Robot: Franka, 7 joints.
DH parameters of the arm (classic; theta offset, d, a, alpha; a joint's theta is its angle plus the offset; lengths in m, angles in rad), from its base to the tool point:
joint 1: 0 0.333 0 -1.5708
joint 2: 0 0 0 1.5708
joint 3: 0 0.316 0.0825 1.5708
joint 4: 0 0 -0.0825 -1.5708
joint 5: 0 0.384 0 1.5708
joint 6: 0 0 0.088 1.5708
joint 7: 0 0.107 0 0
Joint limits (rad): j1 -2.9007..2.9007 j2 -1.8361..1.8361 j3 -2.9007..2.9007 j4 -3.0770..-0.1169 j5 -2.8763..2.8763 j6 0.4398..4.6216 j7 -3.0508..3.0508
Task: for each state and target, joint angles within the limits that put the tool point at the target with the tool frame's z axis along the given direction. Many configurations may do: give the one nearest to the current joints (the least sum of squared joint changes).
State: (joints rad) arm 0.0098 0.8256 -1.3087 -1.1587 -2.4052 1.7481 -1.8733
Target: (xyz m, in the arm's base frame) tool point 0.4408 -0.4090 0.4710 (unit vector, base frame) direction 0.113 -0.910 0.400
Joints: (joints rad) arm 0.4316 0.2018 -1.1536 -2.0691 -2.3037 1.9992 -1.8733
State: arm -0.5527 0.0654 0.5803 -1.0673 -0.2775 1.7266 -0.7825
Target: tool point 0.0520 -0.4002 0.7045 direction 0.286 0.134 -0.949
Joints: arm -1.0945 -0.3823 -0.3223 -1.7341 0.1997 1.2916 -0.7825
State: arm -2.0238 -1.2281 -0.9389 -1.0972 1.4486 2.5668 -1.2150
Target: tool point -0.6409 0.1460 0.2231 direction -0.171 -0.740 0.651
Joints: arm -1.2895 -1.6665 -1.8035 -1.5911 0.7389 1.8126 -1.2150
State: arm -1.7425 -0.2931 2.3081 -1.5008 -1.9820 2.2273 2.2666
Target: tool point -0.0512 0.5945 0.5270 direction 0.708 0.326 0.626
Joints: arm -1.0377 -0.1513 2.8421 -1.9921 -2.2030 1.3798 2.2666
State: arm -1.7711 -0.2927 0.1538 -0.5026 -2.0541 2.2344 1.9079
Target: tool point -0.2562 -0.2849 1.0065 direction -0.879 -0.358 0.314
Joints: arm -1.6603 -0.3476 -0.4452 -1.3169 -1.4490 2.5673 1.9079
